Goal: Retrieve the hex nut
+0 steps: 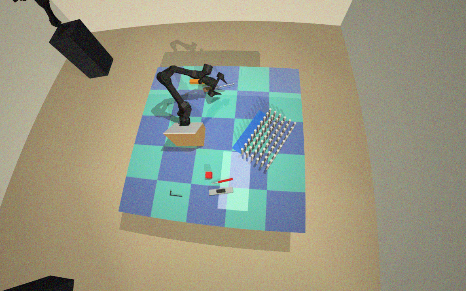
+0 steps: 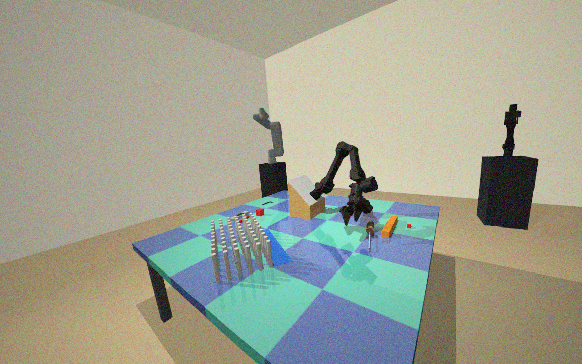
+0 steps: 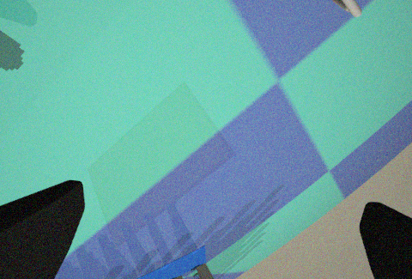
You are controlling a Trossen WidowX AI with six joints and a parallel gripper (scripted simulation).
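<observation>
The wooden-handled pick lies 3 cm behind my gripper tip, 8 cm to the left of it and 7 cm below it. Round my gripper tip: orange block (19 cm behind, 15 cm to the left, 7 cm below); then small red cube (24 cm behind, 23 cm to the left, 7 cm below); then blue taped strip (18 cm ahead, 33 cm to the right, 8 cm below).
</observation>
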